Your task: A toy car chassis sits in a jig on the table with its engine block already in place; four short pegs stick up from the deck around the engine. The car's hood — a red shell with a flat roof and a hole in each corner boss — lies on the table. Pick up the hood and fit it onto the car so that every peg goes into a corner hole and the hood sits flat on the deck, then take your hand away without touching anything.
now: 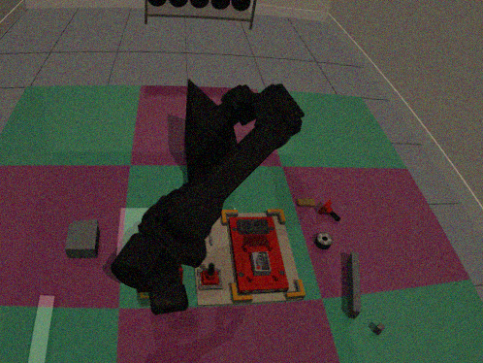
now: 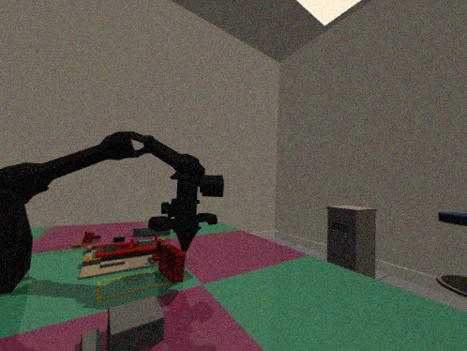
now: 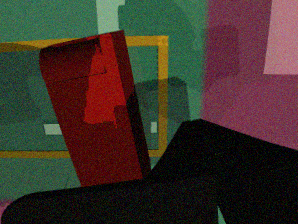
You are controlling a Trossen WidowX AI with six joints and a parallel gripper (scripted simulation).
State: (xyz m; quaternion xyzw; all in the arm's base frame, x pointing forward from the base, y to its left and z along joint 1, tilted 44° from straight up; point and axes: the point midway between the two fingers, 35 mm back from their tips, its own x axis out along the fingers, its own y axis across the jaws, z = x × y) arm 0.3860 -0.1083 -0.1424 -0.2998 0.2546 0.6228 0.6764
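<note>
Now: the red hood 3 cm behind my gripper tip and 2 cm below it. From my gripper tip the other things lie so: wheel (9 cm behind, 40 cm to the left, 4 cm below); grey engine block (4 cm behind, 22 cm to the left, 3 cm below); tan jig (8 cm behind, 21 cm to the left, 4 cm below).
</note>
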